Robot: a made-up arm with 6 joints.
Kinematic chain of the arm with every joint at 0, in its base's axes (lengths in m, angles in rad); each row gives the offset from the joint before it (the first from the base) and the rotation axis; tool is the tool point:
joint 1: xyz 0 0 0.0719 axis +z
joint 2: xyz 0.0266 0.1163 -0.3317 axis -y
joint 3: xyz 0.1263 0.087 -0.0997 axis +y
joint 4: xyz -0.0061 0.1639 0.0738 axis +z
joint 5: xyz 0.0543 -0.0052 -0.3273 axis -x
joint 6: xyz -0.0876 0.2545 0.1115 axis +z
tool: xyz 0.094 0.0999 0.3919
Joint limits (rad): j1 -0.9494..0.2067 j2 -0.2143..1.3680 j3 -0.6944..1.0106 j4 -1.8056..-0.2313 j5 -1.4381..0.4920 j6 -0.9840..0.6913
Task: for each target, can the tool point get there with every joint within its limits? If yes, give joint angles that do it. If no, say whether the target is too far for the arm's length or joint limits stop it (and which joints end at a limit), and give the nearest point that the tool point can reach.
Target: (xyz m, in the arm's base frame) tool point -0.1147 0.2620 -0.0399
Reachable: yes | joints 0.0151 1.0307 0.0670 -1.3914 -0.5952 -0.5090
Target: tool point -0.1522 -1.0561 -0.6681
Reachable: no: joint limits stop it (at a limit: joint 1, joint 2, joint 3, joint 4, joint 5) | nearest point 0.0543 -0.2539 -0.3187 | short by 0.899 m
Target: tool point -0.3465 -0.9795 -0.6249
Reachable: no: joint limits stop it (at a limit: joint 1, joint 2, joint 3, joint 4, joint 5) | nearest point 0.0406 -0.2426 -0.3326 | short by 0.882 m
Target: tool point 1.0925 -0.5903 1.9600
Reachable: no: too far | nearest point 0.5593 -0.0750 0.3627 | short by 1.761 m
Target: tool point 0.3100 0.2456 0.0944
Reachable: yes | joints -0.0587 0.4352 -0.3734 -1.5803 0.1838 -0.5885
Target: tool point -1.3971 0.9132 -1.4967
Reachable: no: too far | nearest point -0.3556 0.4326 -0.5529 | short by 1.485 m
